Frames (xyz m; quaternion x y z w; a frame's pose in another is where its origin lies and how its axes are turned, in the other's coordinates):
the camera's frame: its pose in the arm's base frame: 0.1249 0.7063 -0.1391 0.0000 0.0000 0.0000 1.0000
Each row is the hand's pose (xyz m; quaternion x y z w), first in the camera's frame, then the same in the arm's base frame.
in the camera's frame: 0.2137 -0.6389 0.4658 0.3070 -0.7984 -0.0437 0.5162
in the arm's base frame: 0.3386 0.0674 0.3267 0.3070 -0.7984 -0.0437 0.5162
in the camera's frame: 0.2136 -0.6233 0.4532 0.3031 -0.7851 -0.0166 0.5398
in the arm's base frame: 0.3385 0.0830 0.3141 0.3031 -0.7851 -0.0166 0.5398
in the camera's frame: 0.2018 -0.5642 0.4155 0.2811 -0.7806 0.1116 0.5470
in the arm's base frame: 0.3267 0.1421 0.2764 0.2811 -0.7806 0.1116 0.5470
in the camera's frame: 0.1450 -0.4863 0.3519 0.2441 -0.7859 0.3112 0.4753
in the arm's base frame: 0.2699 0.2200 0.2128 0.2441 -0.7859 0.3112 0.4753
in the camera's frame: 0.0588 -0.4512 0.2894 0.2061 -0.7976 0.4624 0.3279
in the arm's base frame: 0.1837 0.2551 0.1503 0.2061 -0.7976 0.4624 0.3279
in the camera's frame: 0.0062 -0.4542 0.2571 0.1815 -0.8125 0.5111 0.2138
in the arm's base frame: 0.1311 0.2521 0.1180 0.1815 -0.8125 0.5111 0.2138
